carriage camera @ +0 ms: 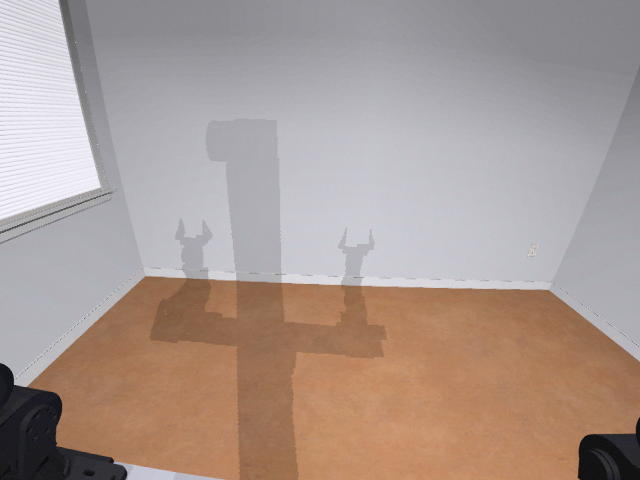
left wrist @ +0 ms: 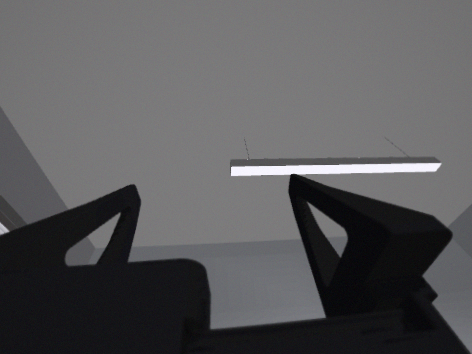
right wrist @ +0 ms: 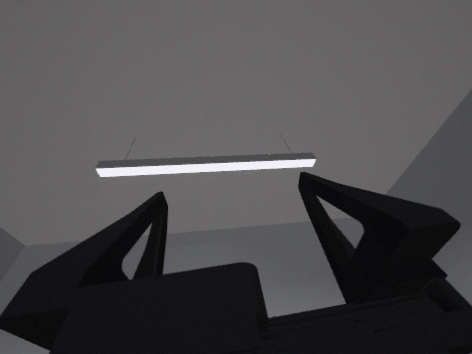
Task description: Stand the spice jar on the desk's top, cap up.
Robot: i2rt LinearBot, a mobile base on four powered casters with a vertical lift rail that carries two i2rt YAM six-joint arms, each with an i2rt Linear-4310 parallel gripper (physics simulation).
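Places are measured from the left arm's base along level axes (x ahead, y right, z down), in metres.
Where they show: left gripper, between the fingertips: (left wrist: 214,187); right gripper, between the fingertips: (right wrist: 233,188).
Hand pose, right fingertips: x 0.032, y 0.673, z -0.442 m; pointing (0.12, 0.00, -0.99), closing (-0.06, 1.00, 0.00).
Observation:
After its pixels a point has its place.
The spice jar and the desk do not show in the carriage camera or in either wrist view. My left gripper (left wrist: 214,187) @[x 0.026, y 0.001, z -0.439 m] is open and empty, its two black fingers wide apart and pointing up toward the ceiling. My right gripper (right wrist: 233,188) @[x 0.032, y 0.673, z -0.442 m] is open and empty too, also pointing up toward the ceiling. In the carriage camera, parts of my two arms show at the lower left and lower right corners; the grippers themselves are out of that view.
An orange-brown floor (carriage camera: 439,372) @[x 0.954, y 1.039, z 0.869 m] runs to a grey wall (carriage camera: 439,155) @[x 1.864, y 1.106, z -0.256 m] with a white baseboard and an outlet (carriage camera: 532,250) @[x 1.906, y 2.123, z 0.467 m]. A window with blinds (carriage camera: 41,113) @[x 1.238, y -1.261, z -0.463 m] is at the left. My robot's shadow falls on floor and wall. A ceiling lamp (left wrist: 335,168) @[x 0.639, y 0.611, z -1.208 m] (right wrist: 205,166) @[x 0.633, y 0.605, z -1.207 m] hangs overhead.

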